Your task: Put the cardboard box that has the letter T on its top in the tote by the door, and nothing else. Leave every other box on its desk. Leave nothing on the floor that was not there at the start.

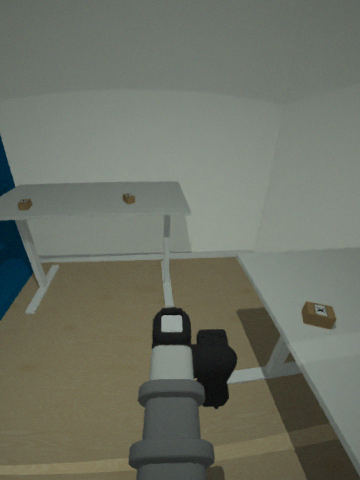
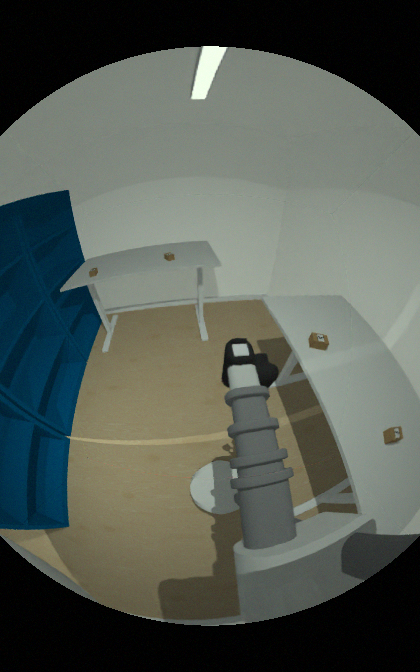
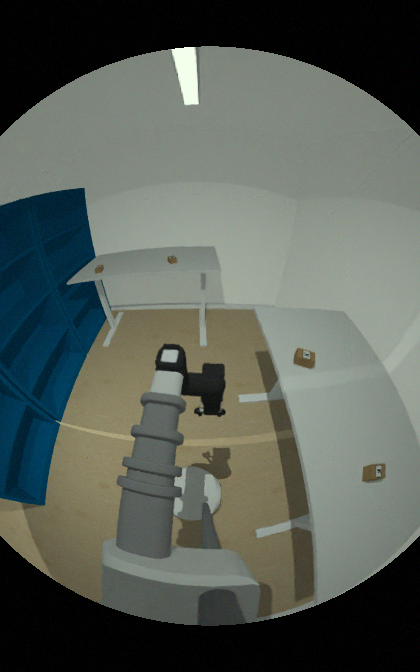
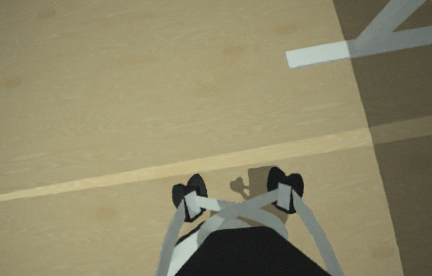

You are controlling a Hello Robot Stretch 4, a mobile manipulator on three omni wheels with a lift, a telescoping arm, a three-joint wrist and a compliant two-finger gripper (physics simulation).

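Places are measured from the robot's base along level axes (x up, y right, z ahead), in millimetres.
Pixels of known places: gripper, fingertip midpoint: (image 4: 236, 185).
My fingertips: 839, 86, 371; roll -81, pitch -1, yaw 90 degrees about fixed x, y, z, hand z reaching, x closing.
Behind a point stands the place of what it marks, as x, y, z.
My gripper (image 3: 210, 412) (image 4: 236, 185) {839, 86, 371} is open and empty, above the floor left of the right desk. A cardboard box marked X (image 1: 318, 315) {972, 484, 561} (image 2: 318, 341) (image 3: 304, 358) sits on the right desk (image 1: 300, 270) {923, 590, 864} (image 2: 350, 390) (image 3: 340, 425). A second box (image 2: 393, 435) (image 3: 374, 472) sits nearer on that desk; its letter looks like F. On the far desk (image 1: 80, 197) {923, -723, 1772} (image 2: 130, 262) (image 3: 135, 265) are a left box (image 1: 25, 204) {964, -1016, 1515} (image 2: 93, 272) (image 3: 99, 269) and a right box (image 1: 129, 198) {966, -307, 1637} (image 2: 169, 256) (image 3: 172, 260); their letters are too small to read. The tote does not show.
A tall blue shelf unit (image 2: 70, 240) (image 3: 82, 220) stands along the left side. A white desk foot (image 3: 252, 398) (image 4: 317, 54) {-2, 505, 876} reaches out over the floor from under the right desk. My round white base (image 2: 202, 487) (image 3: 212, 492) stands below the arm.
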